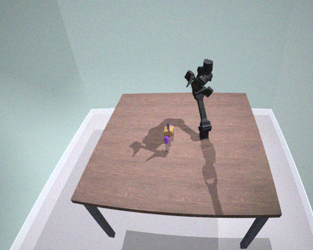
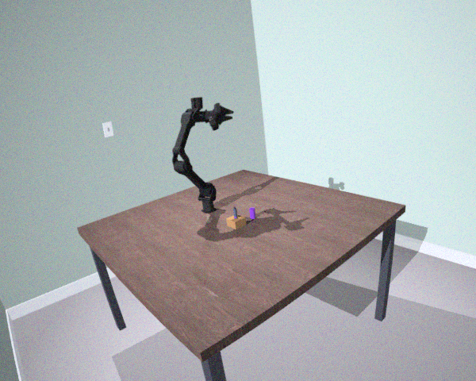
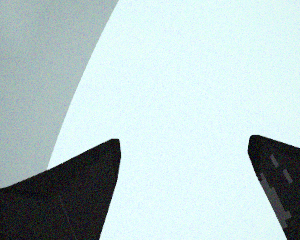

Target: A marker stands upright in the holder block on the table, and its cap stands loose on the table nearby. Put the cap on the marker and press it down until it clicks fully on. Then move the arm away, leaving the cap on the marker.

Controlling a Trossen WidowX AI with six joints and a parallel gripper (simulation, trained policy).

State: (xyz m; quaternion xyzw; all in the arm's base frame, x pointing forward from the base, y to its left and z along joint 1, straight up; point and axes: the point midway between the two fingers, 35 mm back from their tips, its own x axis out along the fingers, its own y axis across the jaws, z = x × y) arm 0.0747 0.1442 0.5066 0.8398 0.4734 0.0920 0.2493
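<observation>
Now: gripper tip 190 mm short of the purple cap, 100 mm to the left of it and 480 mm above it. Also, from my gripper tip: orange holder block 190 mm ahead, 200 mm to the right, 480 mm below; dark blue marker 190 mm ahead, 200 mm to the right, 430 mm below.
</observation>
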